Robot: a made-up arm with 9 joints. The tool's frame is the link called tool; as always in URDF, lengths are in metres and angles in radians.
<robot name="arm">
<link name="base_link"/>
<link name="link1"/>
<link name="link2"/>
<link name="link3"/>
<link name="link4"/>
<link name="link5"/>
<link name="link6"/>
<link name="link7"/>
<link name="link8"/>
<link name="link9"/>
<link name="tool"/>
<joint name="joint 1" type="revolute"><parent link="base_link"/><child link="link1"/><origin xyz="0.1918 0.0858 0.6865"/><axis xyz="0 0 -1"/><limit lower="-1.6" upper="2.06"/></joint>
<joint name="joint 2" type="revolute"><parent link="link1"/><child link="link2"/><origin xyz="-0.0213 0.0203 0.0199"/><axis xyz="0 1 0"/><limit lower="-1.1" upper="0.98"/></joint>
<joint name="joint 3" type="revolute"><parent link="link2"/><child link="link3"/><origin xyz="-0.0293 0.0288 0.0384"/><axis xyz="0.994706 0.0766 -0.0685"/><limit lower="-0.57" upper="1.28"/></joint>
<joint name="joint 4" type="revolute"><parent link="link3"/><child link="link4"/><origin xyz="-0.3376 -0.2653 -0.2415"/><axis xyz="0 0 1"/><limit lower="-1.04" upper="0.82"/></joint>
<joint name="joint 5" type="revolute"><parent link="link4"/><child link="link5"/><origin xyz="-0.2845 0.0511 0.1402"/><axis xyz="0 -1 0"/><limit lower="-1.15" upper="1.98"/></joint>
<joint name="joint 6" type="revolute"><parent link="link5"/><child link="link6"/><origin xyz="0.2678 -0.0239 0.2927"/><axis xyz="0 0 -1"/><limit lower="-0.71" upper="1.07"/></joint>
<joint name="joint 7" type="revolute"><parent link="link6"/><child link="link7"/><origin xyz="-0.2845 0.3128 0.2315"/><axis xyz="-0.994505 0.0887 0.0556"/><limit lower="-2.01" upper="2.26"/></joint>
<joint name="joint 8" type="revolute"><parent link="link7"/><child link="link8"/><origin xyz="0.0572 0.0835 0.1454"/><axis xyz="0 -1 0"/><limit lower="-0.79" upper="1.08"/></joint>
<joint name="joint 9" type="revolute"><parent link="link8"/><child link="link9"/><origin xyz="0.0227 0.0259 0.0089"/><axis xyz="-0.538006 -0.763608 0.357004"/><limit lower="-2.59" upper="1.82"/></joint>
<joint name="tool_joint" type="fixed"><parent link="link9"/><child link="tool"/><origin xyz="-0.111 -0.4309 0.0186" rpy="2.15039 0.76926 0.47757"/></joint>
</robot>
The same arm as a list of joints. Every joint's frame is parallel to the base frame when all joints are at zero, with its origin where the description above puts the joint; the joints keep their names.
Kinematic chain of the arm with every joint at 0, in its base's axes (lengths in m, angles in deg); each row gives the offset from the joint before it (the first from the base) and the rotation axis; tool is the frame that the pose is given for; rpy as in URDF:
joint 1: xyz 0.1918 0.0858 0.6865 axis -z
joint 2: xyz -0.0213 0.0203 0.0199 axis +y
joint 3: xyz -0.0293 0.0288 0.0384 axis 0.994706 0.0766 -0.0685
joint 4: xyz -0.3376 -0.2653 -0.2415 axis +z
joint 5: xyz -0.2845 0.0511 0.1402 axis -y
joint 6: xyz 0.2678 -0.0239 0.2927 axis -z
joint 7: xyz -0.2845 0.3128 0.2315 axis -0.994505 0.0887 0.0556
joint 8: xyz 0.0572 0.0835 0.1454 axis -y
joint 9: xyz 0.0227 0.0259 0.0089 axis -0.538006 -0.763608 0.357004
tool: xyz -0.111 -0.4309 0.0186 rpy 123.21 44.08 27.36
Joint limits (deg, base to tool): -91.67..118.03 -63.03..56.15 -32.66..73.34 -59.59..46.98 -65.89..113.45 -40.68..61.31 -115.16..129.49 -45.26..61.88 -148.4..104.28

